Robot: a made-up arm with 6 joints.
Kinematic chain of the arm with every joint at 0, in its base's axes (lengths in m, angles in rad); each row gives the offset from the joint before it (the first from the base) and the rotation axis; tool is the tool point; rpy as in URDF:
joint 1: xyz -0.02 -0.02 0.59 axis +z
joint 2: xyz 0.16 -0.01 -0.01 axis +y
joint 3: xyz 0 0.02 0.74 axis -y
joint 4: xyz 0 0.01 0.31 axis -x
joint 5: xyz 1.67 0.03 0 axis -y
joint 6: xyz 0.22 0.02 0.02 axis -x
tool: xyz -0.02 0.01 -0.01 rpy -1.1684 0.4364 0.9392
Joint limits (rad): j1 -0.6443..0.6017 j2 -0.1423..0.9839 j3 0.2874..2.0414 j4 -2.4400..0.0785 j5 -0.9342..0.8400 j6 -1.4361..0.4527
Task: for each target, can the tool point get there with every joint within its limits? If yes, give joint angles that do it. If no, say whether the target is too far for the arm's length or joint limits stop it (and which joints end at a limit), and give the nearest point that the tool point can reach.
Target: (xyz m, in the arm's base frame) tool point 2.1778 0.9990 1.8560
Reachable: yes | joints 0.4184 0.7586 0.9513 -2.1042 -0.3303 0.0720
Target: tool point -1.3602 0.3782 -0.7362
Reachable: no: joint limits stop it (at a limit: joint 2, joint 3, joint 5, joint 6) | nearest point -1.3334 0.3702 2.4892 | short by 3.225 m
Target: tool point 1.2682 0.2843 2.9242
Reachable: yes | joints 0.2149 0.2234 1.0479 -1.3718 0.0054 0.2545
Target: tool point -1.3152 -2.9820 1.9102
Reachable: no: too far | nearest point -1.0495 -0.8602 2.5213 | short by 2.224 m
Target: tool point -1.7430 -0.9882 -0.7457
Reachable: no: joint limits stop it (at a limit: joint 2, joint 3, joint 5, joint 6) | nearest point -1.2145 -0.6912 2.4892 | short by 3.291 m
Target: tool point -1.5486 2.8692 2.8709
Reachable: no: too far | nearest point -0.9970 0.8881 2.5483 | short by 2.082 m
